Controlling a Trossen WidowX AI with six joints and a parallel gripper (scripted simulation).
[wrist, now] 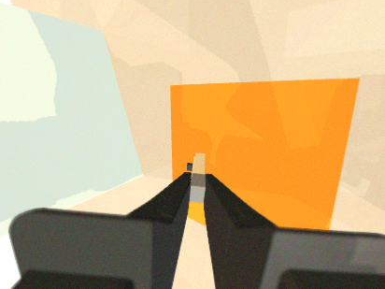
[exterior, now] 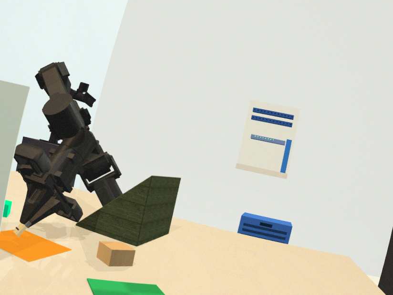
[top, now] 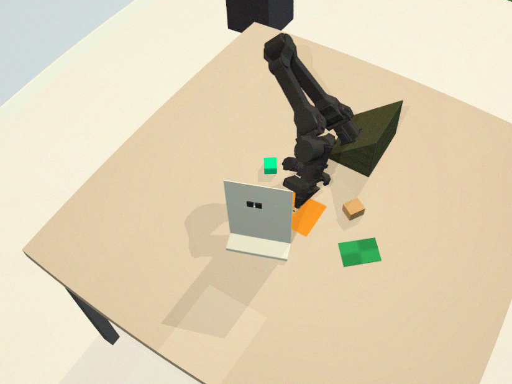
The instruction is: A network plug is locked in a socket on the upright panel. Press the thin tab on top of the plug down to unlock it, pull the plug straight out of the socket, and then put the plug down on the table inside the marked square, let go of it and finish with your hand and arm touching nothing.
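Right now my gripper tip is 30 mm above the orange marked square and 10 mm past it. From my gripper tip the other things lie so: green block (150 mm to the right, 110 mm behind, 20 mm below); then upright panel (140 mm ahead, 80 mm above, 50 mm to the right); then network plug (right at my gripper tip).
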